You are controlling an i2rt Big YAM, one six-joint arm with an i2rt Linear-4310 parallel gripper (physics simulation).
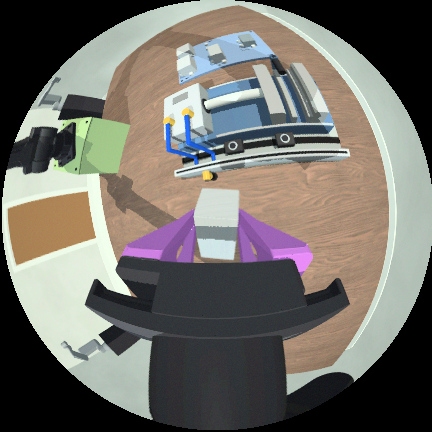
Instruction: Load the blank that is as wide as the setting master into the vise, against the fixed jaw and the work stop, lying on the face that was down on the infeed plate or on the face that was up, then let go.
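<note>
My gripper is shut on a grey blank, whose far end sticks out past the purple fingers. It is held above the wooden table, on the near side of the vise. The vise has a blue bed, a white rod and a grey movable jaw. The grey fixed jaw stands at its right, with a gap between the jaws. A small dark part sits at the far end of the jaws; I cannot tell if it is the work stop. The light blue infeed plate lies beyond, bearing several grey blocks. I cannot tell which is the setting master.
A white housing with blue hoses and yellow fittings stands at the vise's left end. A pale rail runs along its near side. A green box on a black arm is at the left. A brown panel lies beyond the table's left edge.
</note>
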